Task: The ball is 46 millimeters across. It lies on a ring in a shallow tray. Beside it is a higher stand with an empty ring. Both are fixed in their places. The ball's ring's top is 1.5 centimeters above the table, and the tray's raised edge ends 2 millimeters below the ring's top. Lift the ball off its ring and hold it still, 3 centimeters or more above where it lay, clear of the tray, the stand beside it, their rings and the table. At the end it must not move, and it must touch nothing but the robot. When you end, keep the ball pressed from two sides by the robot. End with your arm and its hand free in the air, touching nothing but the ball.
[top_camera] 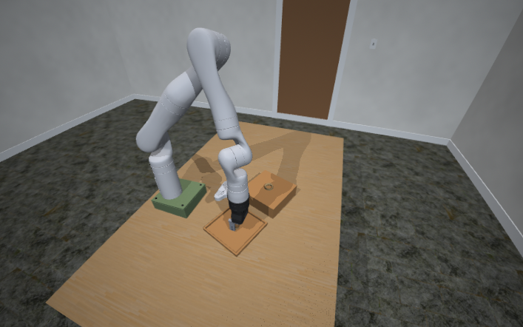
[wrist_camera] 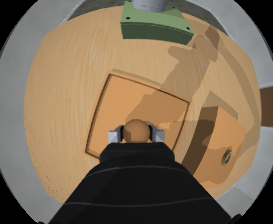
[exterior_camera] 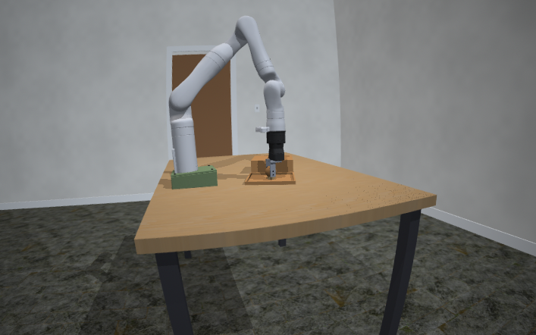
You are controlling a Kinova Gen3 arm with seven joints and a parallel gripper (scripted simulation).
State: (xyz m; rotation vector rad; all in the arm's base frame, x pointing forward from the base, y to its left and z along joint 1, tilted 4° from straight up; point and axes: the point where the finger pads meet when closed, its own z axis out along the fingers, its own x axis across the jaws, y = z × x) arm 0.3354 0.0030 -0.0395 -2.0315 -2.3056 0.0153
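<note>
The ball lies right at my hand. From my hand the other things lie so: tray (30 mm below); stand (50 mm ahead, 220 mm to the left, 10 mm above).
</note>
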